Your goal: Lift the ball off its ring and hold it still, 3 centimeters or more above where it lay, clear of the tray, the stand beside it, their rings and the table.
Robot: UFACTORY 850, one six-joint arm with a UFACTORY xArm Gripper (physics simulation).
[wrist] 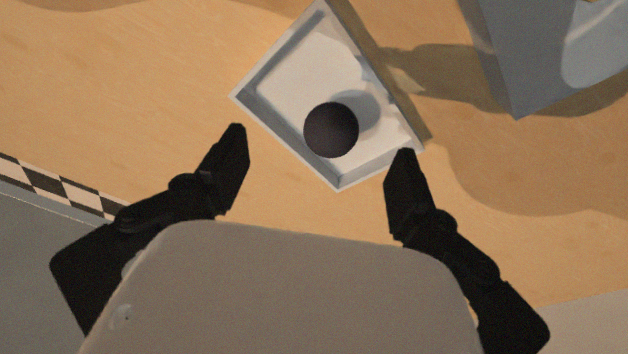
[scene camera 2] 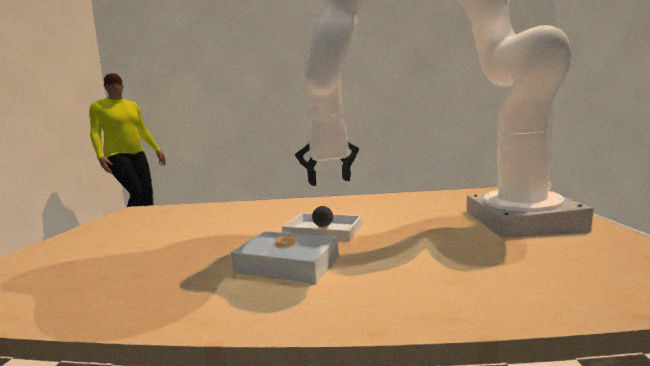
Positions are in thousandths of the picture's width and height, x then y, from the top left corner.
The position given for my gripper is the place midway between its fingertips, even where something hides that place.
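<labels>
My gripper is there in the wrist view (509, 436). It is my gripper again that I find in scene camera 2 (508, 499).
</labels>
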